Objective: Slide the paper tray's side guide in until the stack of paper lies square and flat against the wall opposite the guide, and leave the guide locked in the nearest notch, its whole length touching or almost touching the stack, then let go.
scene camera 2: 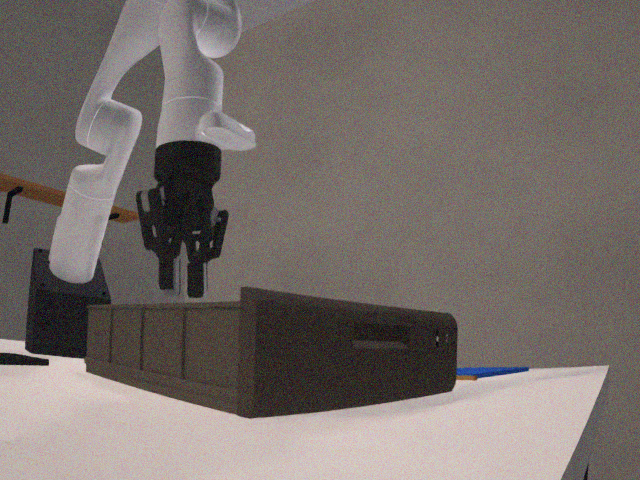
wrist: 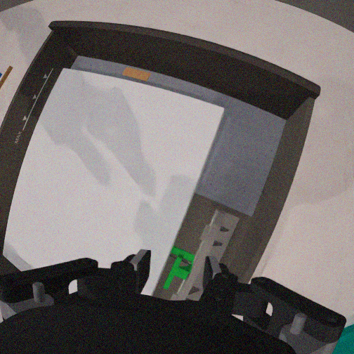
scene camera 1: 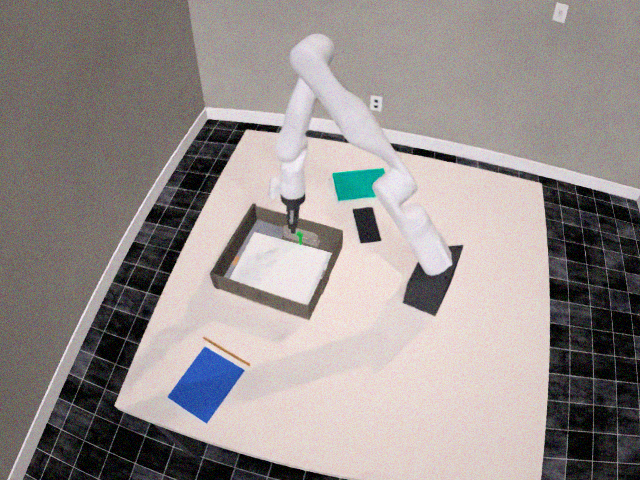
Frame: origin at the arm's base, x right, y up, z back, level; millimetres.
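Where they show: gripper, fingertip midpoint: (scene camera 2: 183,296) (scene camera 1: 294,228); arm's base at its link origin: (scene camera 2: 71,270) (scene camera 1: 437,264).
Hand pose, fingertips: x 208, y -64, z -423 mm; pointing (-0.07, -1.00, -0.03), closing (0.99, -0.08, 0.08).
Observation:
Things, the pixels of their top centre, and the offset from my fingertips. "spot": a spot on its surface instead.
- brown paper tray at its top centre: (scene camera 2: 262,307) (scene camera 1: 276,249) dy -2, dx -81, dz -54 mm
- white paper stack at its top centre: (scene camera 1: 280,268) dy -59, dx -112, dz -46 mm
- grey side guide at its top centre: (scene camera 1: 298,231) dy -17, dx +0, dz +15 mm
- green part at a spot on its surface: (scene camera 1: 300,238) spot: dy -61, dx +6, dz +18 mm
- teal sheet at its top centre: (scene camera 1: 361,182) dy -80, dx +278, dz +245 mm
- black slab at its top centre: (scene camera 1: 366,223) dy -90, dx +84, dz +245 mm
- blue sheet at its top centre: (scene camera 2: 470,370) (scene camera 1: 205,383) dy -90, dx -505, dz -273 mm
- thin orange-brown stick at its top centre: (scene camera 1: 225,350) dy -91, dx -390, dz -214 mm
The brown paper tray (scene camera 1: 262,301) (scene camera 2: 320,351) (wrist: 200,55) stands on the table. The white paper stack (scene camera 1: 281,268) (wrist: 105,150) lies in it, close to the wall opposite the guide; whether it touches that wall is unclear. The grey side guide (scene camera 1: 310,238) (wrist: 225,231) with a green part (scene camera 1: 300,238) (wrist: 182,270) is at the stack's other side. In the wrist view a strip of brown tray floor shows between guide and stack. My gripper (scene camera 1: 292,231) (scene camera 2: 180,291) (wrist: 176,265) is partly open, its fingertips above the guide and above the near wall's rim. The notches cannot be made out.
A teal sheet (scene camera 1: 356,184) and a black slab (scene camera 1: 367,225) lie between the tray and the arm's base (scene camera 1: 426,297). A blue sheet (scene camera 1: 206,384) and a thin orange-brown stick (scene camera 1: 226,351) lie beyond the tray's opposite wall. The tray walls surround the stack.

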